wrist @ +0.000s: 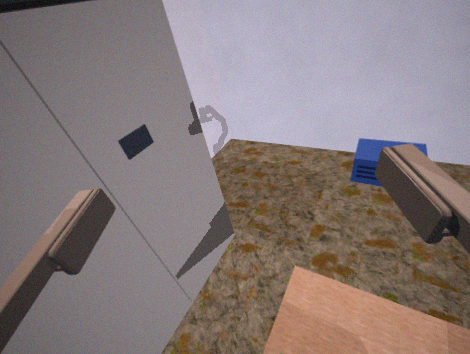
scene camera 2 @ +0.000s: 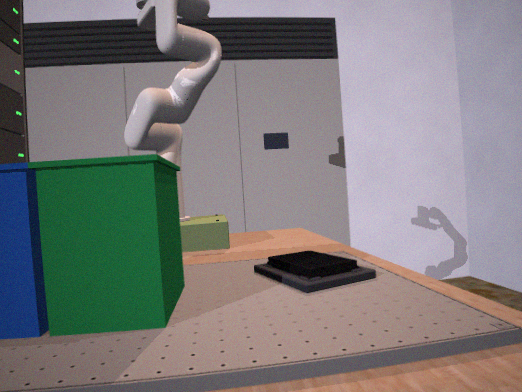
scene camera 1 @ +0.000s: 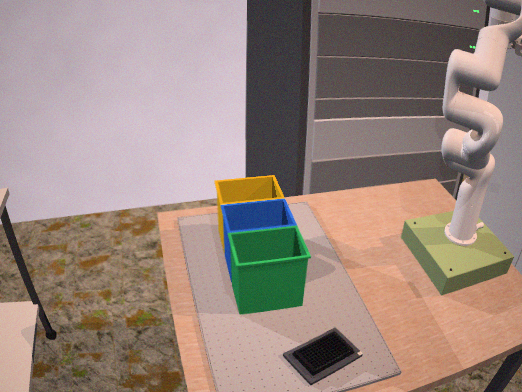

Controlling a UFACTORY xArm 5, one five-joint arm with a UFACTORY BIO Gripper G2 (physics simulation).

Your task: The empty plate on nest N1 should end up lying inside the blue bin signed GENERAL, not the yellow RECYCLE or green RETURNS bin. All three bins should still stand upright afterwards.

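Observation:
A black plate lies flat on a dark grey nest at the near end of the perforated board. The blue bin stands upright between the yellow bin and the green bin, which also stand upright. The inside floor of the blue bin is hidden. My gripper is open and empty, its two fingers wide apart. It is high up, away from the plate and the bins, facing the cabinet, wall and floor.
The arm rises from a green base block on the wooden table. The perforated board carries the bins and nest. A blue box stands on the floor by the wall. Part of another table shows at left.

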